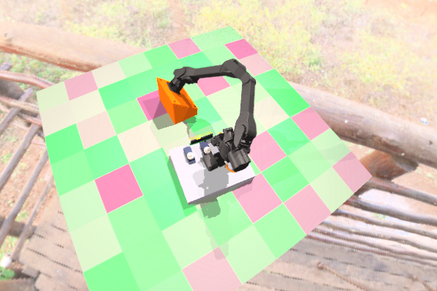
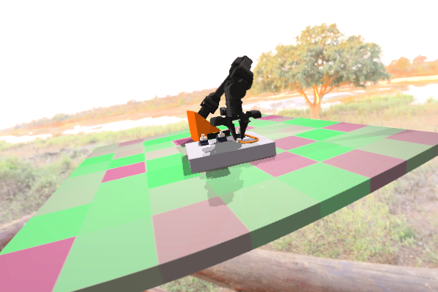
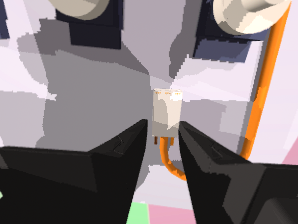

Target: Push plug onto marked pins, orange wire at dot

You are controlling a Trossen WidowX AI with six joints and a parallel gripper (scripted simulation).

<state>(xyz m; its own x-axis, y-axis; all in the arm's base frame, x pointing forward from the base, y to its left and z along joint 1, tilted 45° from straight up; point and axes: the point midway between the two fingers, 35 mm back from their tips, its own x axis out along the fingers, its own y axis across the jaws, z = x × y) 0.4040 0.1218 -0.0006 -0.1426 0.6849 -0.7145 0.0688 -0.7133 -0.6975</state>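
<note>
Right now the white printed holder is 20 mm ahead of my gripper tip, 50 mm to the right of it and 30 mm below it. The rest, counted from my gripper tip: yellow band (140 mm behind, 60 mm to the right, 20 mm above); black pin strip (140 mm behind, 50 mm to the right, 10 mm above).
</note>
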